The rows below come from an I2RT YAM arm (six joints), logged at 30 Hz.
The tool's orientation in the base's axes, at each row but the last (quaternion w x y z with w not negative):
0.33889, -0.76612, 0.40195, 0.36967
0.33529, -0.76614, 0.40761, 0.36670
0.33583, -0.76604, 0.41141, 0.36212
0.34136, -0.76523, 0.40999, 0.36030
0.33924, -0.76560, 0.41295, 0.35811
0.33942, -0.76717, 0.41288, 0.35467
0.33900, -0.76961, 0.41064, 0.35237
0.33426, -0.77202, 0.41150, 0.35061
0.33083, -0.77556, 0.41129, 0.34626
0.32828, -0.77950, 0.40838, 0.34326
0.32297, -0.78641, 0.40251, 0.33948
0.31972, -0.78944, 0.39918, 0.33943
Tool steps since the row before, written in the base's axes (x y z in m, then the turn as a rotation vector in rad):
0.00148, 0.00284, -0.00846, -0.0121, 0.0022, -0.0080
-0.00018, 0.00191, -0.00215, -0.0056, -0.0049, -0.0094
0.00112, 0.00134, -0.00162, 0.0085, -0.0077, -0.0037
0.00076, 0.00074, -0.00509, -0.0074, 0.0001, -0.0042
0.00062, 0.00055, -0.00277, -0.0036, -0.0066, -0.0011
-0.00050, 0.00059, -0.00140, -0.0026, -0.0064, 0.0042
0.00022, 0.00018, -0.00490, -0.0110, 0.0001, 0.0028
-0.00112, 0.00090, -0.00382, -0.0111, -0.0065, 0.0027
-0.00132, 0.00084, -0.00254, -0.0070, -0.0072, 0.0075
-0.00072, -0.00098, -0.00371, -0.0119, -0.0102, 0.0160
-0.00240, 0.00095, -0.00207, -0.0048, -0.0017, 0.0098
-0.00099, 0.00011, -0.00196, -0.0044, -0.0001, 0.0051
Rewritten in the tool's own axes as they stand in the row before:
0.00666, -0.00067, 0.00609, 0.0010, 0.0113, 0.0093
0.00100, -0.00023, 0.00269, 0.0075, 0.0091, 0.0024
0.00127, -0.00121, 0.00161, 0.0094, -0.0033, -0.0067
0.00426, 0.00017, 0.00298, 0.0005, 0.0074, 0.0042
0.00233, -0.00016, 0.00170, 0.0020, 0.0062, -0.0039
0.00072, 0.00050, 0.00134, -0.0020, 0.0041, -0.0067
0.00404, 0.00087, 0.00264, -0.0069, 0.0089, 0.0015
0.00229, 0.00145, 0.00305, -0.0042, 0.0119, -0.0037
0.00116, 0.00135, 0.00239, -0.0061, 0.0075, -0.0080
0.00307, 0.00192, 0.00145, -0.0138, 0.0112, -0.0137
0.00018, 0.00209, 0.00256, -0.0092, 0.0026, -0.0055
0.00106, 0.00124, 0.00147, -0.0060, 0.0026, -0.0017

